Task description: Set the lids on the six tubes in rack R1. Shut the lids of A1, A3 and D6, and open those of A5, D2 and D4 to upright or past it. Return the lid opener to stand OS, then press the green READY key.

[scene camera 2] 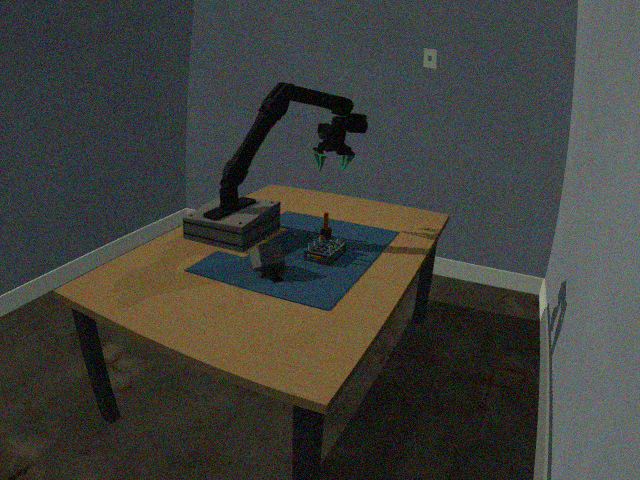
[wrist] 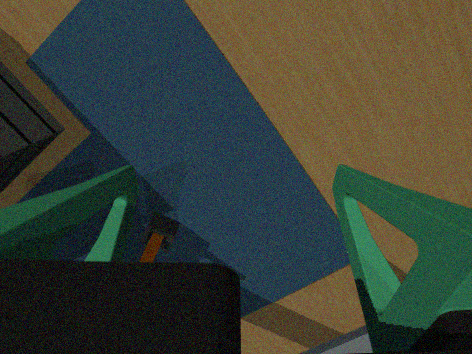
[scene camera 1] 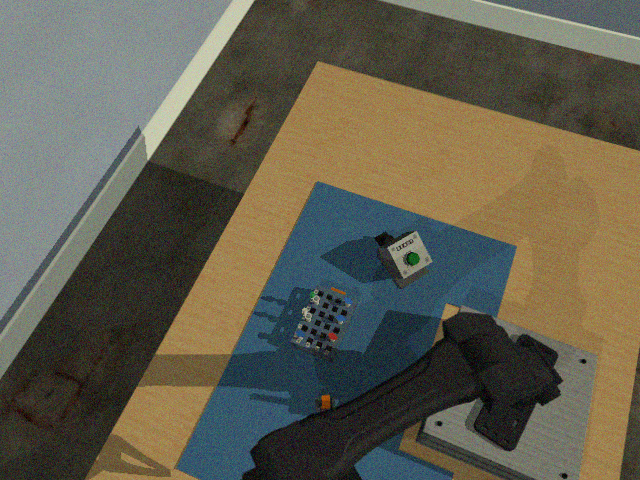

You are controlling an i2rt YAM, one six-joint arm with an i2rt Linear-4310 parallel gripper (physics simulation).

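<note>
The tube rack R1 [scene camera 1: 323, 322] [scene camera 2: 324, 251] stands on the blue mat, with small tubes and coloured lids; their lid angles are too small to tell. The orange lid opener [scene camera 1: 325, 401] [scene camera 2: 326, 222] [wrist: 152, 247] stands upright in its dark stand OS [scene camera 2: 325, 233] [wrist: 165, 225] beside the rack. The green READY key [scene camera 1: 412, 258] sits on a tilted grey box [scene camera 1: 413, 245] [scene camera 2: 267, 262]. My gripper [scene camera 2: 332, 167] [wrist: 235, 176] is wide open and empty, high above the mat; in scene camera 1 the fingers do not show.
The blue mat [scene camera 1: 330, 206] [scene camera 2: 330, 299] [wrist: 200, 100] lies on the wooden table [scene camera 1: 413, 134] [scene camera 2: 206, 330] [wrist: 320, 75]. The arm's grey base block [scene camera 1: 568, 392] [scene camera 2: 217, 232] [wrist: 25, 120] stands at the mat's edge. In scene camera 1 the arm passes over the mat near the lid opener.
</note>
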